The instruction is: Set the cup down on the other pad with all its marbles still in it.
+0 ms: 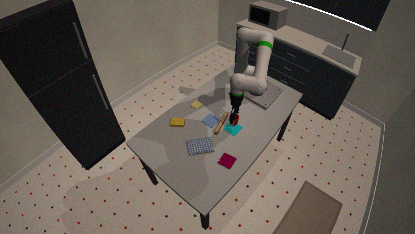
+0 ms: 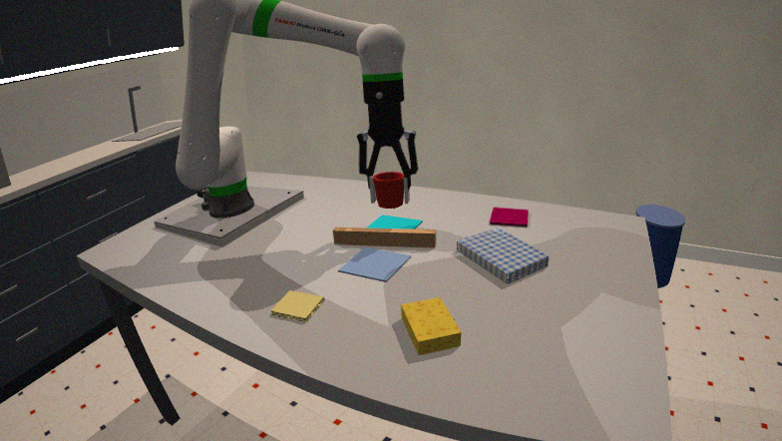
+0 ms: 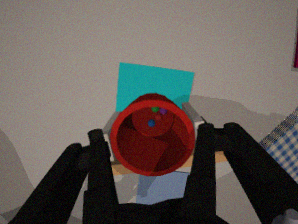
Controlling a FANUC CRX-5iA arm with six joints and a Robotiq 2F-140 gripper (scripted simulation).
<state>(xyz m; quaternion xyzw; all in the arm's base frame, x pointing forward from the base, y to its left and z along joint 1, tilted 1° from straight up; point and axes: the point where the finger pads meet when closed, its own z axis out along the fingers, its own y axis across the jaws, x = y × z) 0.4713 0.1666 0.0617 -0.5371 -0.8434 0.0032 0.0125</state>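
My hand is 1 cm to the left of the blue marble and 2 cm above it. Round my hand: blue-checked block (31 cm ahead, 2 cm to the right, 8 cm below); red cup (2 cm below); wooden rail (4 cm ahead, 8 cm to the right, 9 cm below).
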